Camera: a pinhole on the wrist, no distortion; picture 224 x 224 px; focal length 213.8 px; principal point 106.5 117.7 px. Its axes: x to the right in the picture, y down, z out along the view. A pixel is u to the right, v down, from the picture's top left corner.
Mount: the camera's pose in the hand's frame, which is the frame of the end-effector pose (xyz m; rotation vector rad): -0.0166 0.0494 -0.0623 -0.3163 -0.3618 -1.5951
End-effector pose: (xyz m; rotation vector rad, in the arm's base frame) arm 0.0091 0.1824 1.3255 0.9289 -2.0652 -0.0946
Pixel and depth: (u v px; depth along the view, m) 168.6 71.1 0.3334
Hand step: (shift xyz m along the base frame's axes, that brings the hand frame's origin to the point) -0.2259 0.0692 -0.2057
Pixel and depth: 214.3 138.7 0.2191
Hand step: -0.1546 -0.0146 -0.1056
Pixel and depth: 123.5 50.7 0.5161
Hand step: -0.3707 0.1857 -0.3051
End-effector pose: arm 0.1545 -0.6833 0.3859 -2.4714 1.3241 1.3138
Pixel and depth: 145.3 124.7 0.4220
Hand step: -0.3453 0.0523 -0.1654
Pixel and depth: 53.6 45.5 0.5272
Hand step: -0.5651 0.0216 0.0383
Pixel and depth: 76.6 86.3 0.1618
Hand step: -0.1575 -0.0302 0.0268
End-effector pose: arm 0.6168 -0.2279 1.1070 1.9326 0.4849 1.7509
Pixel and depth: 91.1 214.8 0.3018
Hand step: 0.2088 -0.1137 0.1899
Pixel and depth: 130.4 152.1 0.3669
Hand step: 0.2823 -0.1477 0.1021
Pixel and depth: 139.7 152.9 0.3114
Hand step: 0.2359 -0.1221 0.0824
